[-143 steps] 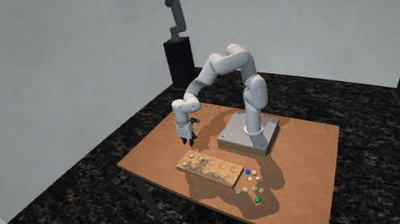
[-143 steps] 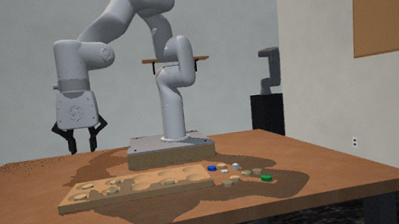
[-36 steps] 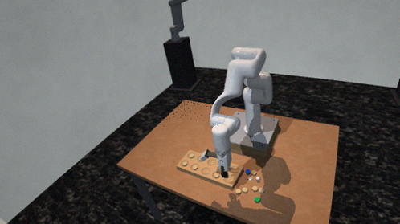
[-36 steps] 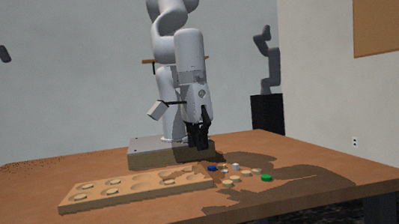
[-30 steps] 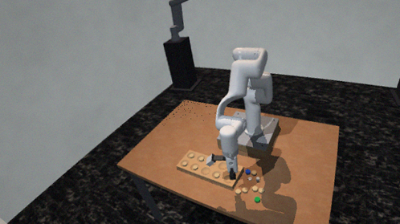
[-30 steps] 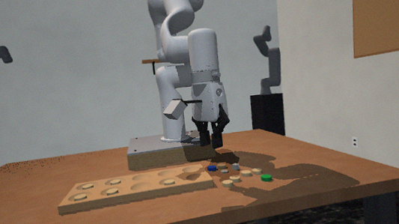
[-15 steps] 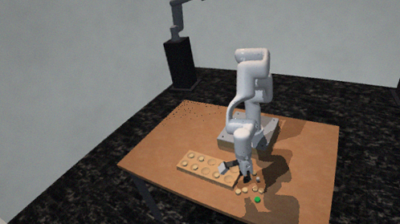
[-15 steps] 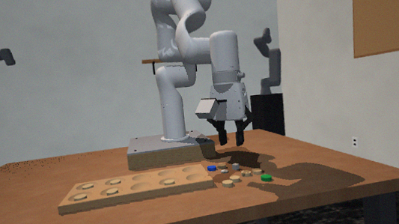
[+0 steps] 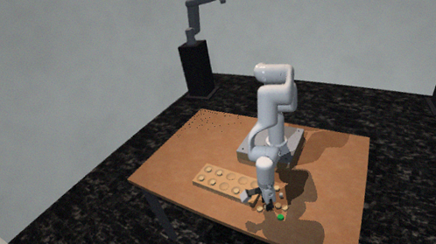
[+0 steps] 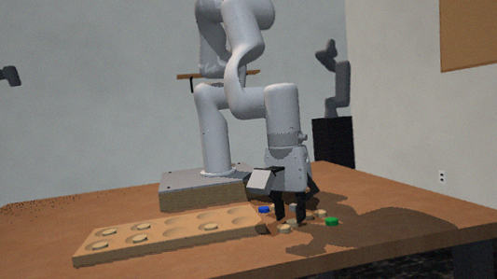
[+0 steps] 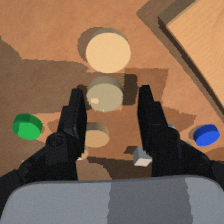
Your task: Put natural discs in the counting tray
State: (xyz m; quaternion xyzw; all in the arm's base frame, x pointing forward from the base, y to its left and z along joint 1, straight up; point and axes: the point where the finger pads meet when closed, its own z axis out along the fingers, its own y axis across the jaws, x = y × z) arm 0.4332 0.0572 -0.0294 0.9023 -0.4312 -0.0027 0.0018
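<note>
Right now my hand is 24 cm to the left of the wooden counting tray, 9 cm past it and 2 cm above it. Also, from my hand: green disc 8 cm to the left, 5 cm ahead, 2 cm below; small white disc 8 cm behind, 3 cm below, 1 cm to the left; cube 8 cm behind, 5 cm to the left, 2 cm below.
</note>
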